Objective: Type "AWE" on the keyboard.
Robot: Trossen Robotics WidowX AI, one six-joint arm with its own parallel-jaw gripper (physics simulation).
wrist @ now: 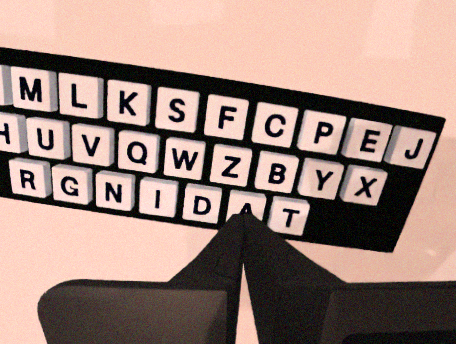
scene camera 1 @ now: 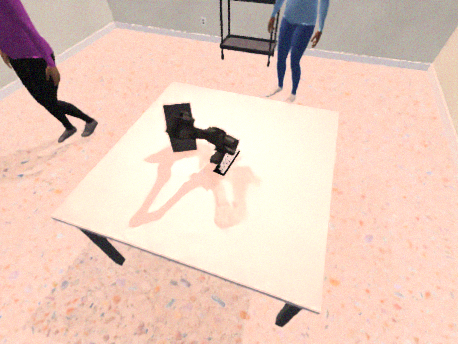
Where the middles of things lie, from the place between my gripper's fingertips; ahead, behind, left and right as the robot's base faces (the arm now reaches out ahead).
My hand is 1 cm above the key [wrist: 243,202].
